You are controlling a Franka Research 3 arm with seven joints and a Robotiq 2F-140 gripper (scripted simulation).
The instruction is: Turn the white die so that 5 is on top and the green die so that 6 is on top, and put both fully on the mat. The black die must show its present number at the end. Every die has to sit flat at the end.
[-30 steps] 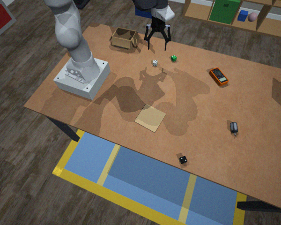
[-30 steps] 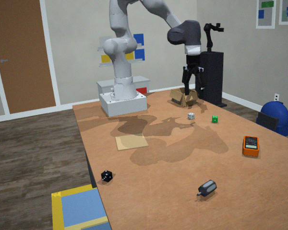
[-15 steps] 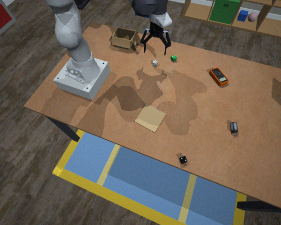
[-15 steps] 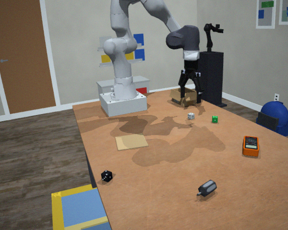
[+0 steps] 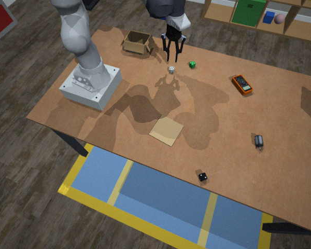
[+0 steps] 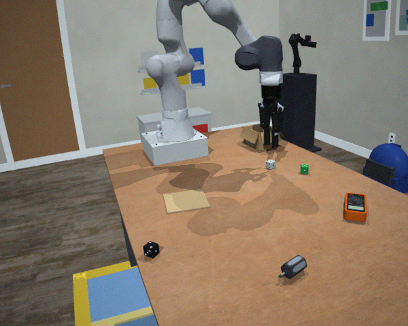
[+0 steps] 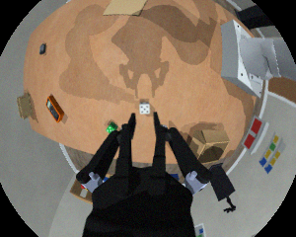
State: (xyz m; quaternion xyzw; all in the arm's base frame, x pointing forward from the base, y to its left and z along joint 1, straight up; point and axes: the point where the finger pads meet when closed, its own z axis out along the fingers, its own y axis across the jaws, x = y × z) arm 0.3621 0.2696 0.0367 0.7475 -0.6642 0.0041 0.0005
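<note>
Right now my hand is 110 mm above the white die. The rest, counted from my hand: tan mat: 100 mm ahead, 410 mm to the right, 120 mm below; then green die: 120 mm ahead, 80 mm to the left, 110 mm below; then cardboard box: 280 mm behind, 140 mm to the left, 80 mm below.
</note>
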